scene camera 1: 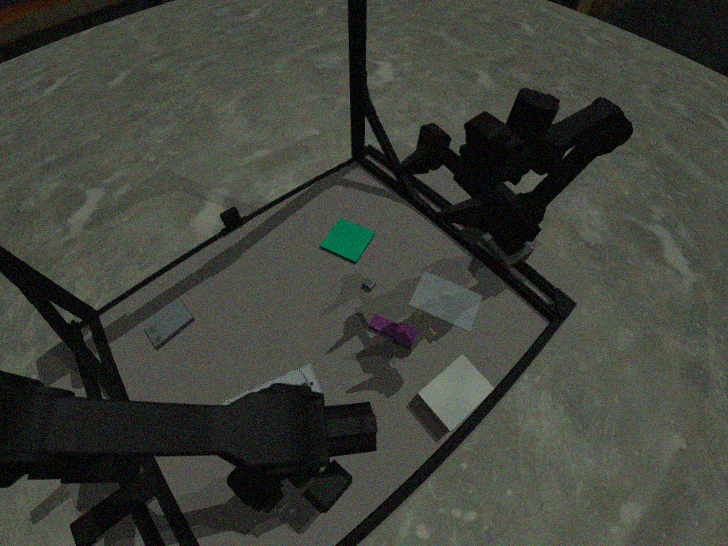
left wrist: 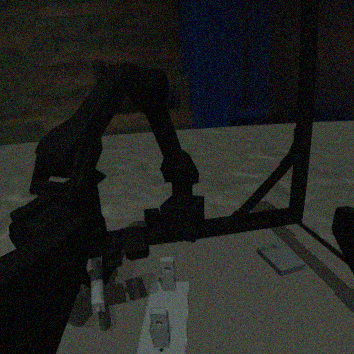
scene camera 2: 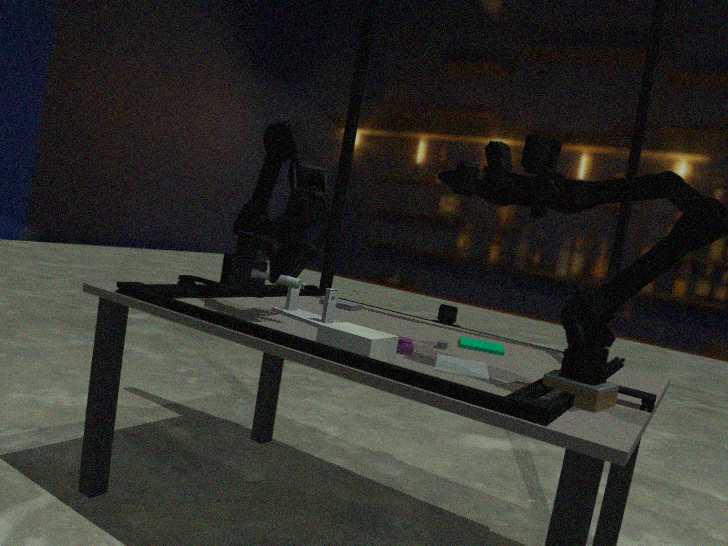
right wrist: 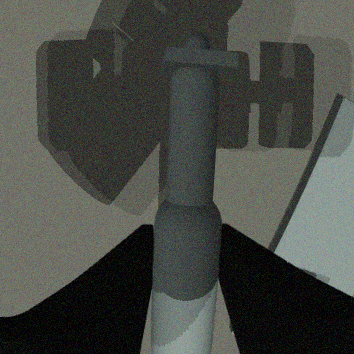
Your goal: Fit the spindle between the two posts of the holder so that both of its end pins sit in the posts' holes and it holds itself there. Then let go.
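Pixels of known places: left gripper, fingertip midpoint: (scene camera 1: 414,193) (left wrist: 213,224) (scene camera 2: 451,179); right gripper, fingertip midpoint: (left wrist: 97,284) (scene camera 2: 275,283) (right wrist: 183,234); left arm's base, origin of the base link: (scene camera 1: 508,242) (scene camera 2: 582,379); right arm's base, origin of the base link: (left wrist: 182,200) (scene camera 2: 245,257).
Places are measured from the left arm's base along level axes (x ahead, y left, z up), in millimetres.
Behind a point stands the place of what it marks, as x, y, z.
My right gripper (right wrist: 183,234) {650, 171, 44} (left wrist: 97,284) {650, 171, 44} is shut on the grey-white spindle (right wrist: 189,140) {683, 182, 62} (left wrist: 97,292) {605, 155, 65} (scene camera 2: 287,281) {610, 171, 55}. It holds the spindle level, a little above the table, just beside the holder. The white holder (left wrist: 175,302) {680, 34, -31} (scene camera 2: 301,314) {668, 61, -31} has a flat base and two upright posts. In scene camera 1 my right arm covers most of the holder (scene camera 1: 299,375) {582, 52, 46} and all of the spindle. My left gripper (scene camera 1: 416,157) (scene camera 2: 450,177) {350, -1, 325} is open and empty. It hangs high over the far side of the table, away from the holder.
On the table lie a green square (scene camera 1: 347,239) {340, -223, -30} (scene camera 2: 481,345) {327, -204, -30}, a purple block (scene camera 1: 394,328) {367, 38, -24} (scene camera 2: 405,346) {338, 73, -24}, a grey plate (scene camera 1: 445,300) {226, 37, -34} (scene camera 2: 462,365) {223, 34, -34}, a white block (scene camera 1: 456,391) {344, 215, 10} (scene camera 2: 356,338) {309, 256, 5}, a small grey plate (scene camera 1: 168,323) {812, -216, -24} (left wrist: 280,258) {799, -218, -24} and a tiny grey cube (scene camera 1: 368,283) {360, -84, -25}. A black frame post (scene camera 1: 356,81) {165, -490, 225} stands at the far corner.
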